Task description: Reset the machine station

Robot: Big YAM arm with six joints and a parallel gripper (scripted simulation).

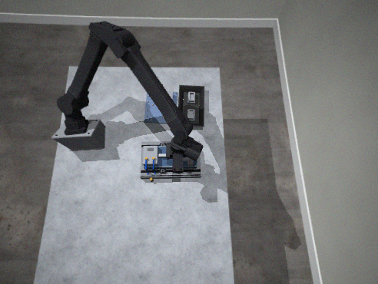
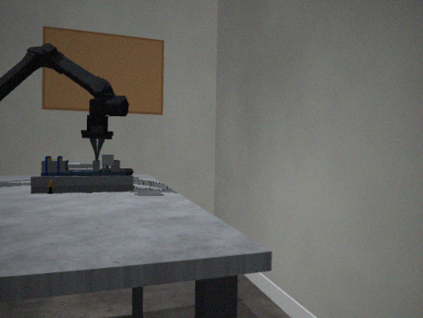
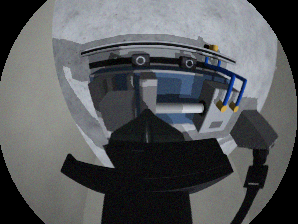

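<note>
My gripper is now 40 mm short of the gray block and 10 mm above it. Round my hand: yellow brass blank: 260 mm to the left, 80 mm below, 10 mm behind; vise: 60 mm below, 30 mm behind, 10 mm to the left; blue infeed plate: 310 mm to the left, 100 mm below, 40 mm behind.
</note>
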